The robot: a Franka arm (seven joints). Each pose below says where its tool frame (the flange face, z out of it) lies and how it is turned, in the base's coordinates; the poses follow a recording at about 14 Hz.
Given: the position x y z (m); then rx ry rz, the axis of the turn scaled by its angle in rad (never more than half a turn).
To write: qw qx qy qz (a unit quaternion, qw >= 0); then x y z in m. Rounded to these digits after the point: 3 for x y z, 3 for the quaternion.
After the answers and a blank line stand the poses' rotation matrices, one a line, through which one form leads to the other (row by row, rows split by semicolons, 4 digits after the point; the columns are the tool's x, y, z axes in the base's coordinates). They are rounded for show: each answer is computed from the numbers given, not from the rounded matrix.
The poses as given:
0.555, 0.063, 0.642, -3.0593, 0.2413, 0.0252
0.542, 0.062, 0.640, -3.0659, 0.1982, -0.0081
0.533, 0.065, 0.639, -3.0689, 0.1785, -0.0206
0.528, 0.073, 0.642, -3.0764, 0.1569, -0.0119
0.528, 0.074, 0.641, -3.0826, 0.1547, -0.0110
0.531, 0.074, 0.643, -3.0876, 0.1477, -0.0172
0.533, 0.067, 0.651, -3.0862, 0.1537, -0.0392
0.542, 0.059, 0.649, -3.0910, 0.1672, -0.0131
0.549, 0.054, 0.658, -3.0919, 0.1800, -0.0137
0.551, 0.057, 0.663, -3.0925, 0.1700, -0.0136
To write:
0.036, -0.996, 0.079, 0.008, 0.555, 0.063, 0.642
0.035, -0.997, 0.064, -0.003, 0.542, 0.062, 0.640
0.034, -0.998, 0.058, -0.007, 0.533, 0.065, 0.639
0.031, -0.998, 0.051, -0.004, 0.528, 0.073, 0.642
0.028, -0.998, 0.050, -0.004, 0.528, 0.074, 0.641
0.025, -0.999, 0.048, -0.006, 0.531, 0.074, 0.643
0.026, -0.998, 0.050, -0.013, 0.533, 0.067, 0.651
0.023, -0.998, 0.054, -0.004, 0.542, 0.059, 0.649
0.022, -0.998, 0.058, -0.004, 0.549, 0.054, 0.658
0.022, -0.998, 0.055, -0.004, 0.551, 0.057, 0.663

0.9875 -0.1572 -0.0106; -0.1560 -0.9850 0.0737; -0.0221 -0.0711 -0.9972
0.9917 -0.1284 0.0097; -0.1288 -0.9893 0.0687; 0.0008 -0.0694 -0.9976
0.9932 -0.1153 0.0173; -0.1163 -0.9910 0.0665; 0.0095 -0.0680 -0.9976
0.9948 -0.1014 0.0108; -0.1019 -0.9929 0.0607; 0.0046 -0.0614 -0.9981
0.9950 -0.0998 0.0099; -0.1002 -0.9935 0.0546; 0.0044 -0.0554 -0.9985
0.9954 -0.0951 0.0135; -0.0957 -0.9942 0.0498; 0.0087 -0.0509 -0.9987
0.9947 -0.0986 0.0279; -0.0999 -0.9937 0.0500; 0.0228 -0.0525 -0.9984
0.9941 -0.1076 0.0109; -0.1080 -0.9931 0.0455; 0.0060 -0.0464 -0.9989
0.9932 -0.1158 0.0114; -0.1162 -0.9923 0.0438; 0.0062 -0.0449 -0.9990
0.9939 -0.1094 0.0112; -0.1098 -0.9930 0.0438; 0.0063 -0.0448 -0.9990

